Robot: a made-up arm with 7 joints. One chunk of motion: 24 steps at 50 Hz.
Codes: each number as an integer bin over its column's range. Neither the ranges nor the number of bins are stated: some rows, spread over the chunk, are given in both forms.
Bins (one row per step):
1: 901 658 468 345 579 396
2: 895 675 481 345 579 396
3: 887 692 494 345 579 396
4: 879 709 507 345 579 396
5: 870 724 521 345 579 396
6: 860 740 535 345 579 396
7: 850 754 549 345 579 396
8: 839 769 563 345 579 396
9: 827 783 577 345 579 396
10: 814 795 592 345 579 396
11: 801 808 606 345 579 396
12: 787 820 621 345 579 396
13: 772 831 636 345 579 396
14: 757 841 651 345 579 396
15: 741 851 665 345 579 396
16: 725 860 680 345 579 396
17: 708 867 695 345 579 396
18: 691 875 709 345 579 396
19: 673 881 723 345 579 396
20: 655 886 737 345 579 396
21: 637 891 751 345 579 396
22: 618 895 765 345 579 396
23: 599 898 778 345 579 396
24: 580 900 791 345 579 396
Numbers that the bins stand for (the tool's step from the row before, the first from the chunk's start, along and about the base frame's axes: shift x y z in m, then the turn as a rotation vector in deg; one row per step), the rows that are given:
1: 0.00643 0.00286 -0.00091 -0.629 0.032 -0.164
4: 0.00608 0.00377 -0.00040 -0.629 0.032 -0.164
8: 0.00544 0.00486 0.00033 -0.629 0.032 -0.164
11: 0.00483 0.00556 0.00089 -0.629 0.032 -0.164
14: 0.00412 0.00615 0.00147 -0.629 0.032 -0.164
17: 0.00334 0.00662 0.00204 -0.629 0.032 -0.164
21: 0.00220 0.00705 0.00277 -0.629 0.032 -0.164
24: 0.00129 0.00722 0.00329 -0.629 0.032 -0.164
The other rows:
2: 0.00633 0.00316 -0.00074 -0.629 0.032 -0.164
3: 0.00621 0.00347 -0.00057 -0.629 0.032 -0.164
5: 0.00593 0.00405 -0.00022 -0.629 0.032 -0.164
6: 0.00577 0.00433 -0.00004 -0.629 0.032 -0.164
7: 0.00561 0.00459 0.00014 -0.629 0.032 -0.164
9: 0.00525 0.00511 0.00051 -0.629 0.032 -0.164
10: 0.00504 0.00532 0.00070 -0.629 0.032 -0.164
12: 0.00460 0.00577 0.00108 -0.629 0.032 -0.164
13: 0.00436 0.00597 0.00128 -0.629 0.032 -0.164
15: 0.00387 0.00633 0.00165 -0.629 0.032 -0.164
16: 0.00361 0.00650 0.00185 -0.629 0.032 -0.164
18: 0.00307 0.00677 0.00223 -0.629 0.032 -0.164
19: 0.00278 0.00687 0.00241 -0.629 0.032 -0.164
20: 0.00249 0.00696 0.00259 -0.629 0.032 -0.164
22: 0.00190 0.00713 0.00295 -0.629 0.032 -0.164
23: 0.00159 0.00718 0.00312 -0.629 0.032 -0.164

